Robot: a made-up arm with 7 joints.
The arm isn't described. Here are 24 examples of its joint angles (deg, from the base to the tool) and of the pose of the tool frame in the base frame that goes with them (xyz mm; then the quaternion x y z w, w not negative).
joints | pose
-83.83 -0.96 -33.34 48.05 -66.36 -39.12 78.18 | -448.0 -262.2 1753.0 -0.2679 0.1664 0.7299 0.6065
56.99 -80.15 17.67 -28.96 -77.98 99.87 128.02 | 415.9 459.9 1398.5 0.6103 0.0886 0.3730 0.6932
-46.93 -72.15 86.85 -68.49 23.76 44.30 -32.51 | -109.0 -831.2 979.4 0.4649 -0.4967 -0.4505 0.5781
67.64 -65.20 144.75 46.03 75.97 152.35 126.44 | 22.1 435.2 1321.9 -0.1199 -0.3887 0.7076 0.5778
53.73 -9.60 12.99 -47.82 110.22 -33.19 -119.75 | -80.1 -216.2 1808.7 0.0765 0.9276 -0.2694 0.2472
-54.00 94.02 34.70 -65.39 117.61 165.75 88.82 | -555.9 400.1 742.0 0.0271 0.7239 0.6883 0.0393
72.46 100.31 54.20 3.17 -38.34 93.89 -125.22 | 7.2 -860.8 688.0 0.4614 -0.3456 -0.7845 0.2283
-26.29 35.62 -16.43 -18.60 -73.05 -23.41 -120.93 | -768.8 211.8 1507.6 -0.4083 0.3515 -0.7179 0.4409
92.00 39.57 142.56 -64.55 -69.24 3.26 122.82 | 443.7 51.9 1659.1 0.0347 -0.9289 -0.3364 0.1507
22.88 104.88 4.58 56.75 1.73 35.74 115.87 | -739.2 -539.9 1194.0 0.7242 -0.0473 0.5440 0.4212
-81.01 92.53 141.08 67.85 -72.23 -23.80 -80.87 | 171.9 770.8 571.5 0.8727 -0.1624 0.1988 0.4154
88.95 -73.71 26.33 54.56 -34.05 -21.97 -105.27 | 68.8 856.8 654.7 0.6299 0.0068 -0.6748 0.3845
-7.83 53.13 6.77 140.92 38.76 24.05 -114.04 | 257.5 -236.8 1195.6 -0.5354 0.0102 0.3540 0.7668
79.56 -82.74 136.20 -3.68 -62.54 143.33 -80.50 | 404.0 644.1 926.5 0.1101 -0.1505 -0.0145 0.9823
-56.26 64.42 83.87 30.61 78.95 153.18 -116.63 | -178.7 502.5 1322.1 -0.0127 -0.7560 -0.2878 0.5878
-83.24 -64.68 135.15 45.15 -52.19 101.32 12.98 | 36.4 -652.7 1439.1 0.4737 -0.5008 -0.2026 0.6956
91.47 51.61 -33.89 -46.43 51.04 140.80 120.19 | 187.4 -644.9 1122.0 0.0250 0.3823 -0.7061 0.5955
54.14 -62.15 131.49 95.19 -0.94 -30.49 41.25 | -272.1 305.1 1310.2 -0.7485 0.2219 0.6240 0.0338
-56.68 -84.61 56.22 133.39 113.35 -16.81 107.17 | 176.1 229.5 794.5 0.0428 -0.4499 -0.2474 0.8571
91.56 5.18 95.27 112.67 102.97 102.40 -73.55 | -232.5 82.8 1033.6 -0.1813 0.1350 0.9161 0.3310
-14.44 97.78 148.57 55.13 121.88 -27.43 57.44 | -597.5 190.7 323.2 -0.7290 0.6582 -0.1822 0.0451
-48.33 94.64 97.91 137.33 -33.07 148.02 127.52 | -24.0 393.3 915.7 -0.0541 0.2802 0.1136 0.9517
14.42 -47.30 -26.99 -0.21 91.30 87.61 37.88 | 717.9 -149.7 1470.4 0.7749 0.0332 0.1965 0.5998
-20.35 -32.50 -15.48 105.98 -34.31 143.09 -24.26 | 411.4 -426.4 1138.5 -0.4386 -0.0887 -0.2189 0.8671
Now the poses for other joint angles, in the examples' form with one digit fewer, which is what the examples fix.
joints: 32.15 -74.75 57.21 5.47 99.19 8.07 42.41
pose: 788 562 1098 -0.410 -0.695 -0.578 0.119
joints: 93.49 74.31 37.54 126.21 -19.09 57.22 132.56
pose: -140 -77 1474 0.385 0.538 0.458 0.594
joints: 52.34 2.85 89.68 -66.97 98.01 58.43 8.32
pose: 474 -275 1664 -0.513 0.056 -0.665 0.539
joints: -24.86 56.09 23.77 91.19 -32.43 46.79 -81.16
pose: -117 140 1710 -0.858 -0.096 -0.318 0.392
